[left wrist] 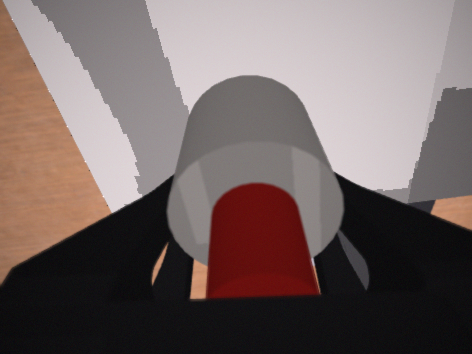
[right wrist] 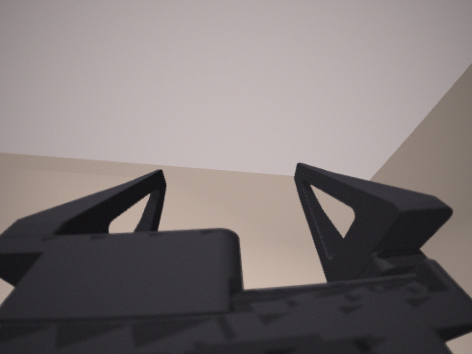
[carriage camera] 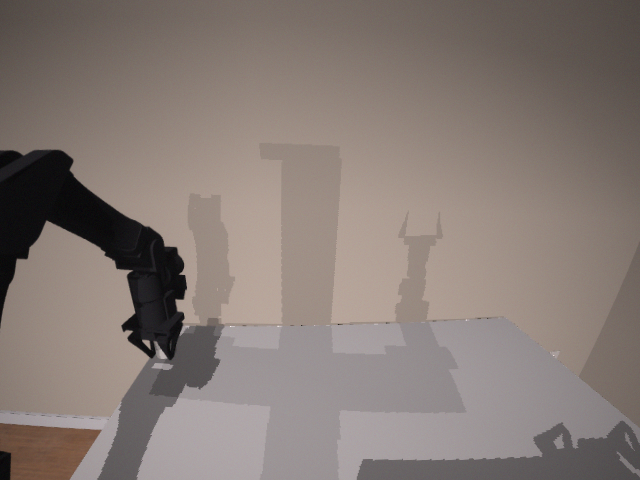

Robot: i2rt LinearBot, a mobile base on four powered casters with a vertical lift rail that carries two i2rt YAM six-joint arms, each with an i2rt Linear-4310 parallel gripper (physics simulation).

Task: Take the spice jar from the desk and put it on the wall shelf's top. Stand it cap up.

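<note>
The spice jar has a pale grey cylindrical body and a red cap, which points up toward the left wrist camera. My left gripper is shut on the jar's body, with one finger at each side. It holds the jar above the desk, near the desk's left edge in the carriage view. The jar's lower end is partly hidden by the fingers there. My right gripper is open and empty, pointing upward. The wall shelf does not show in these views.
A beige wall stands behind the desk, with shadows of the robot on it. Brown floor shows past the desk's left edge. A small pale thing shows beyond its right edge. The pale ceiling shows above my right gripper.
</note>
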